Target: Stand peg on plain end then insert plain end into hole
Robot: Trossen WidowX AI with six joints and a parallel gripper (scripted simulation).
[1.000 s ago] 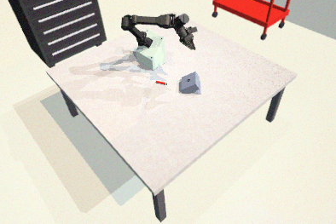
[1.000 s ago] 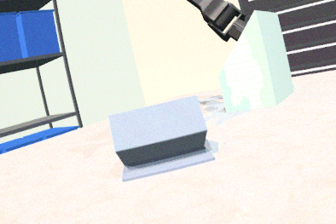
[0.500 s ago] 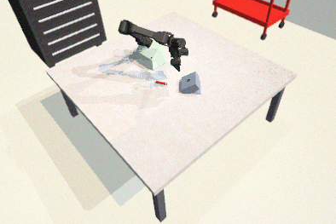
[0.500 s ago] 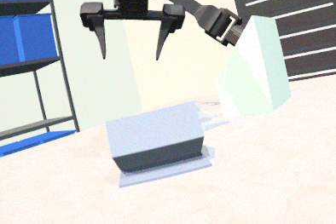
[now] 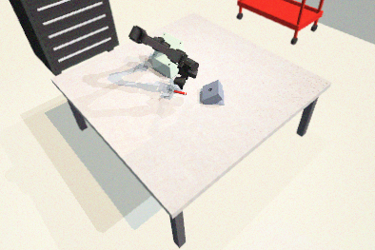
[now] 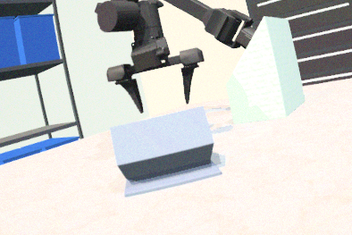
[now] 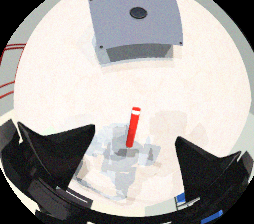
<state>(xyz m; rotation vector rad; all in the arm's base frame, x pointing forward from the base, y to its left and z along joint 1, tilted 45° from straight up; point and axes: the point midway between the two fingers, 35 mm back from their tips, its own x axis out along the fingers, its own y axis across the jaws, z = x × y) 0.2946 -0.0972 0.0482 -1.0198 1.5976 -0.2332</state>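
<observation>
My gripper tip is 7 cm above the red peg, 1 cm to the left of it and 1 cm past it. From my gripper tip the other things lie so: sloped panel: 14 cm ahead, 10 cm to the left, 4 cm below.
</observation>
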